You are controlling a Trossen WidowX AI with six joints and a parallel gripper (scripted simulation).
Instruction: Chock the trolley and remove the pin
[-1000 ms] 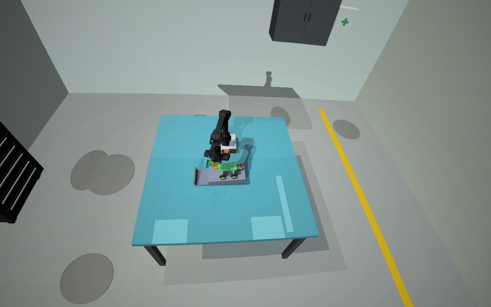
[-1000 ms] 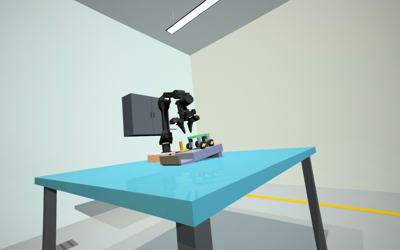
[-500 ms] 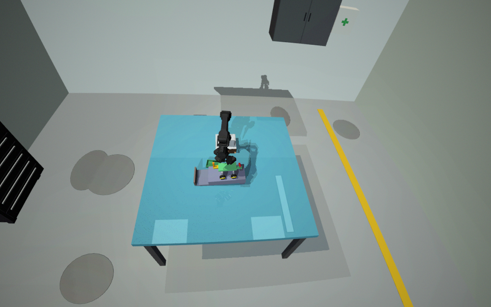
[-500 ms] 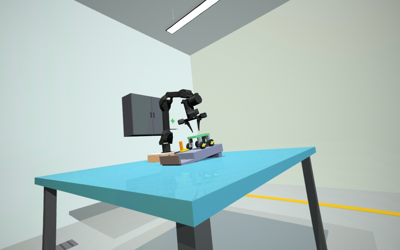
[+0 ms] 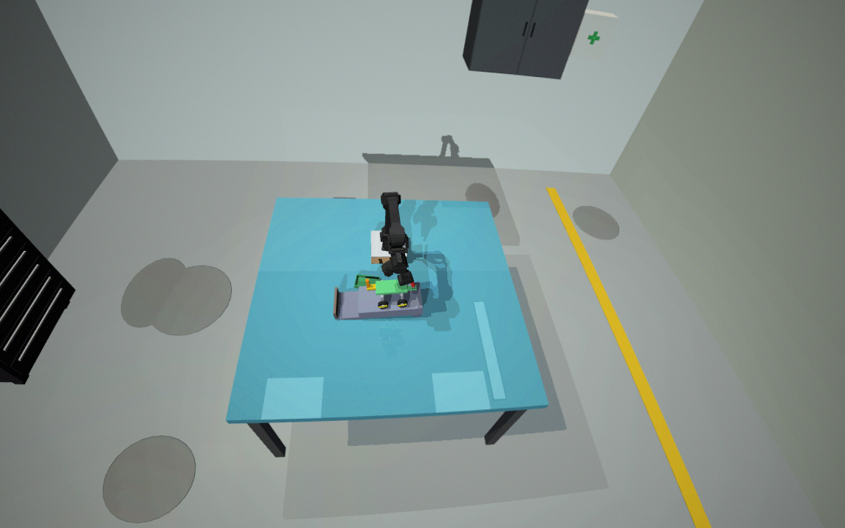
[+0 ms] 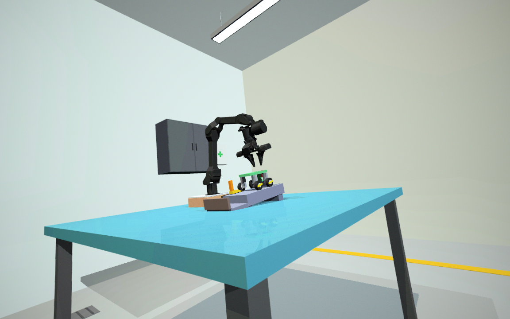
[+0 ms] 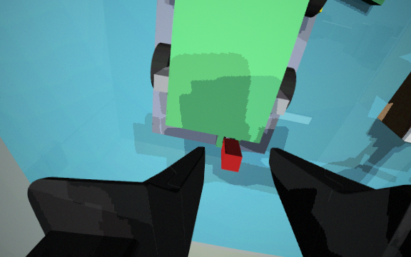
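Right now my gripper tip is 1 cm past the red-headed stop pin, 4 cm to the right of it and 6 cm above it. Also, from my gripper tip: green-topped trolley: 2 cm ahead, 5 cm to the right, 8 cm below; grey ramp: 2 cm ahead, 6 cm to the right, 14 cm below; yellow chock: 2 cm behind, 15 cm to the right, 11 cm below.
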